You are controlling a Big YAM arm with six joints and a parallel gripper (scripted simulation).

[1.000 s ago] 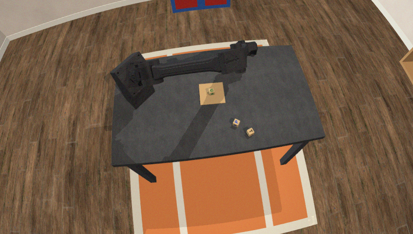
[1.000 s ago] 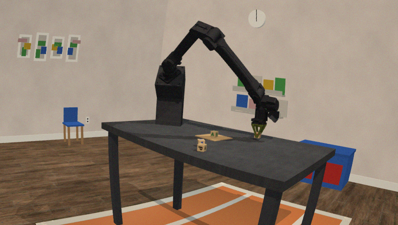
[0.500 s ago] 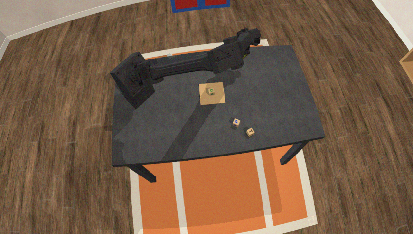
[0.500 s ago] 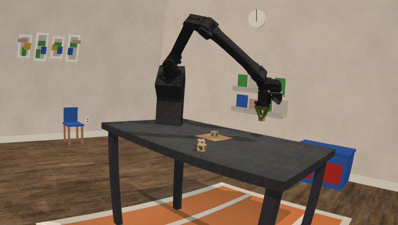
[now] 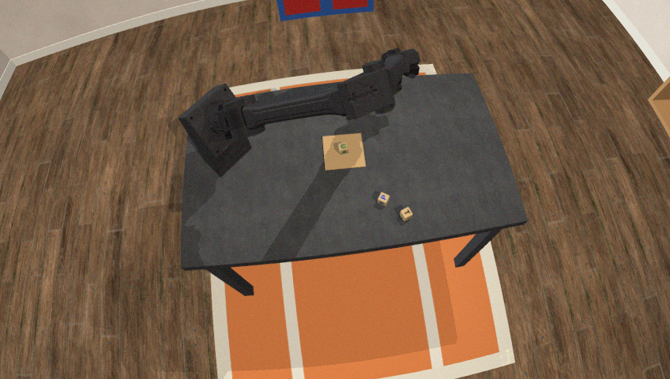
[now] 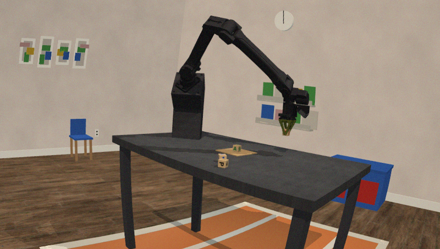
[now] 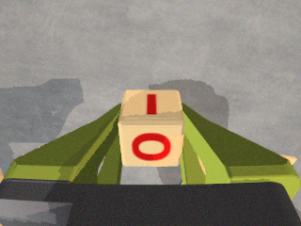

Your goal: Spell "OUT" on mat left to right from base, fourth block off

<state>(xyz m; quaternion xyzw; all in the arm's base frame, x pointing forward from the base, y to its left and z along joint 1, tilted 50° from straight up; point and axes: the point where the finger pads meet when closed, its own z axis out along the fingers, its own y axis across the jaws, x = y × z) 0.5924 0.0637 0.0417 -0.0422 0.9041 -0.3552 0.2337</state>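
The green-lettered block lies 210 mm behind my hand, 90 mm to the right of it and 90 mm below it. Round my hand: O block (right at my hand); then P block (320 mm to the right, 170 mm behind, 90 mm below); then tan mat (210 mm behind, 110 mm below, 90 mm to the right).
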